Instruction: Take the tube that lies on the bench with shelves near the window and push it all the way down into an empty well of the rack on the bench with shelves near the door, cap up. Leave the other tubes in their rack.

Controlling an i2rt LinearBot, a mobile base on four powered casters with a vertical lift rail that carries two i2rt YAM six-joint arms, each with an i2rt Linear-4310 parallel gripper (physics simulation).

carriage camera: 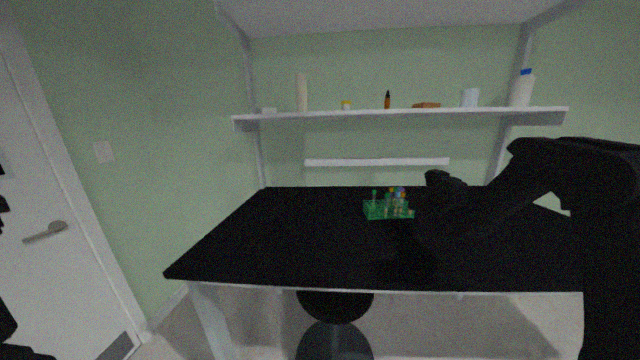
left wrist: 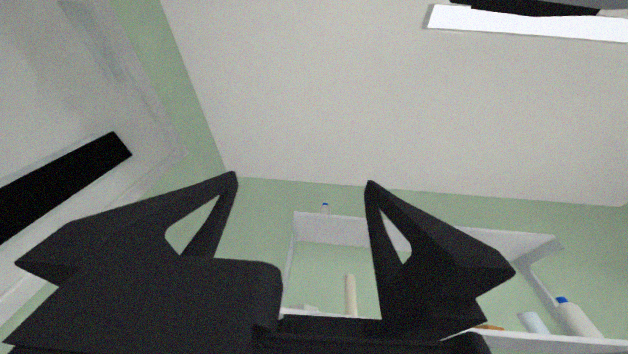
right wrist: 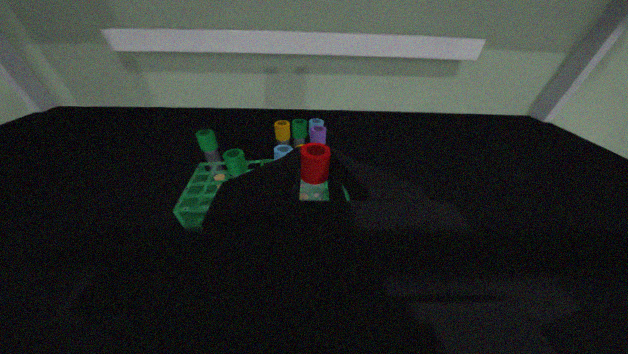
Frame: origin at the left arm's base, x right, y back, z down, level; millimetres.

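Where they show: left gripper, between the fingertips: (left wrist: pixel 301 182); right gripper, between the fingertips: (carriage camera: pixel 412 190) (right wrist: pixel 314 155).
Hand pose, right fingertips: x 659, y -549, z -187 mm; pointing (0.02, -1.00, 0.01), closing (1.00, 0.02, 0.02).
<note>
After its pixels a point has its place.
My right gripper (right wrist: pixel 314 155) {x 659, y -549, z -187 mm} is shut on the tube with the red cap (right wrist: pixel 315 165) {x 658, y -529, z -192 mm}. The tube is upright, cap up, over or at the right part of the green rack (carriage camera: pixel 372 213) {x 536, y -627, z -48 mm} (right wrist: pixel 189 220) {x 512, y -590, z -66 mm}. My dark fingers hide much of the rack in the right wrist view, and I cannot tell whether the tube's tip is in a well. Other tubes stand in the rack, with green (right wrist: pixel 206 140) {x 544, y -633, z -151 mm}, orange (right wrist: pixel 282 131) {x 625, y -657, z -150 mm}, purple (right wrist: pixel 318 134) {x 668, y -643, z -153 mm} and light blue caps. The red cap does not show in the carriage view. My left gripper (left wrist: pixel 301 182) {x -9, y -19, z -440 mm} is open and empty, high up and away from the rack.
The rack stands on the black bench (carriage camera: pixel 280 240) {x 163, y -448, z -37 mm}. Above it are a wall ledge (carriage camera: pixel 375 162) {x 637, y -992, z -208 mm} and a shelf (carriage camera: pixel 375 114) {x 556, y -753, z -475 mm} with bottles and a brown box (carriage camera: pixel 426 105) {x 836, y -859, z -519 mm}. A door (carriage camera: pixel 50 270) {x -897, y -429, z 131 mm} is at the left, a round black stool (carriage camera: pixel 335 306) {x 359, y -396, z 217 mm} below the bench.
</note>
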